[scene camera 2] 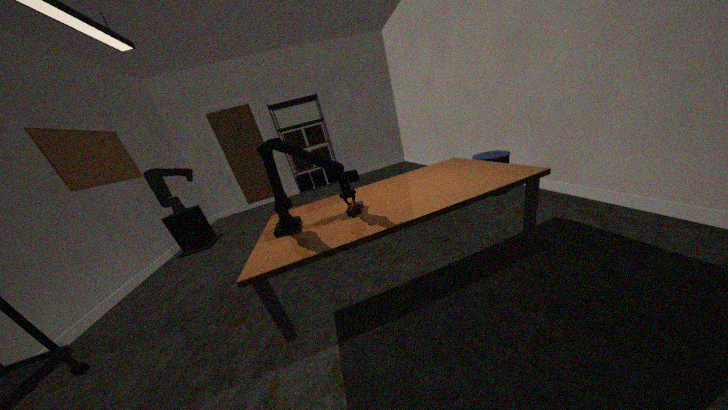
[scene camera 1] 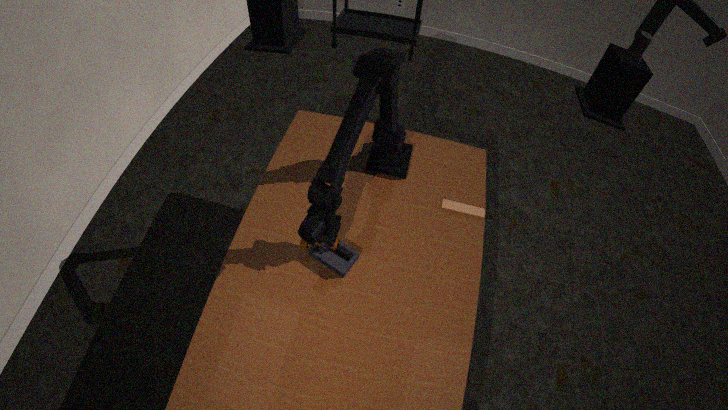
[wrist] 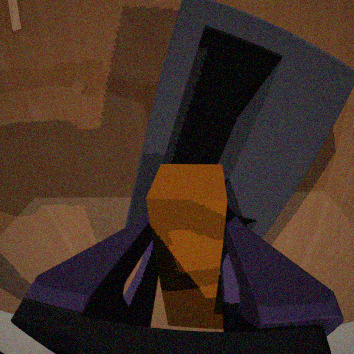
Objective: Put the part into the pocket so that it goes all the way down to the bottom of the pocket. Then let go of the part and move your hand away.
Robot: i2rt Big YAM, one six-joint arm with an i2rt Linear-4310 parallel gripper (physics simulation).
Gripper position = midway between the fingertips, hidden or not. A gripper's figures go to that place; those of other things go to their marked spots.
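I see my gripper (wrist: 191, 211) at 12 cm from the lens, while an orange L-shaped block (wrist: 186, 203) sits 8 cm from the lens.
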